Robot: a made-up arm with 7 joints.
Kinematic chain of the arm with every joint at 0, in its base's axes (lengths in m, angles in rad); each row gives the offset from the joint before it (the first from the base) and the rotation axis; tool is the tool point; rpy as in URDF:
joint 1: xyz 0 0 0 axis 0.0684 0.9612 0.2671
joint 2: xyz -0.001 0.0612 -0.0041 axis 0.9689 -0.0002 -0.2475
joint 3: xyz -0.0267 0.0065 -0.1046 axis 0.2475 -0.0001 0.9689
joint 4: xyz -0.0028 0 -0.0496 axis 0.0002 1 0
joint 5: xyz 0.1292 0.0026 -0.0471 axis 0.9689 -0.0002 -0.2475
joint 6: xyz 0.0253 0 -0.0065 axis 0.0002 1 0
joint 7: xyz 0.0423 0 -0.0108 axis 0.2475 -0.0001 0.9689
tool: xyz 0 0 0 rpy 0 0.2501 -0.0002
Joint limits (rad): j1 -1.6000..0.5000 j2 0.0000..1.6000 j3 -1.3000..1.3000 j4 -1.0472..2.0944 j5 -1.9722..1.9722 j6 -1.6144..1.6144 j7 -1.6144..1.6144
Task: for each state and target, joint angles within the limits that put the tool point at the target. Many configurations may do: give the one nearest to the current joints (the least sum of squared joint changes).
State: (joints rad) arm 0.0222 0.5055 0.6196 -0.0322 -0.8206 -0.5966 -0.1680
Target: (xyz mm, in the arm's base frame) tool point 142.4 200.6 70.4
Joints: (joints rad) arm -0.2862 0.9204 0.7288 -0.4065 -0.7971 -0.6225 -0.1680
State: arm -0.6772 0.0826 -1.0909 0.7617 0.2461 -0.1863 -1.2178
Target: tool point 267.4 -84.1 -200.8
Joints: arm -1.0458 0.0248 -0.9876 0.9545 0.2437 -0.0954 -1.2178
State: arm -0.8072 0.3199 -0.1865 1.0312 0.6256 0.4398 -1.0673
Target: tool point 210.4 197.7 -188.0
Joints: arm -0.2564 0.5759 0.0315 0.2483 0.7064 0.5072 -1.0673
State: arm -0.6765 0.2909 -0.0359 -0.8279 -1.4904 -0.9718 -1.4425
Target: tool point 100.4 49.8 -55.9
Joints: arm 0.1277 0.3673 -0.5677 -1.0206 -1.3959 -1.1118 -1.4425
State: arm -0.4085 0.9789 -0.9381 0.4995 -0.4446 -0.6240 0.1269
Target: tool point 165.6 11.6 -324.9
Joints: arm -0.6138 0.0758 -1.0017 1.2211 -0.4583 -0.1366 0.1269
